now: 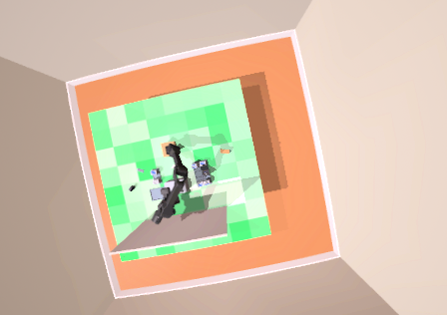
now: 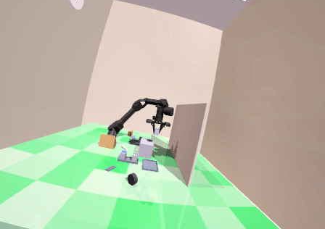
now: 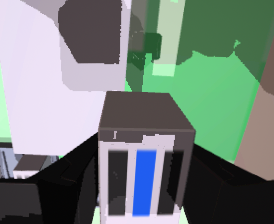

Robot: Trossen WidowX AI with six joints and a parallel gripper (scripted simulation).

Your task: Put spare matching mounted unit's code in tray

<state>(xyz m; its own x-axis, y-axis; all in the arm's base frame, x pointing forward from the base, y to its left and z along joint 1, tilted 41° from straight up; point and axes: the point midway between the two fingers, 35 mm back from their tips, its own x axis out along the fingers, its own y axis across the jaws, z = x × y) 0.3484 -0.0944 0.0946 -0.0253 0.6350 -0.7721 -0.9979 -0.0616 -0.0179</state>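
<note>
Now: the tray 170 mm to the right of my gripper tip, 170 mm below it and 10 mm behind it. Round my gripper tip: tall brown panel 200 mm ahead, 50 mm above, 20 mm to the left; then grey mounted unit 120 mm below, 60 mm behind, 20 mm to the left; then cube 20 mm above.
</note>
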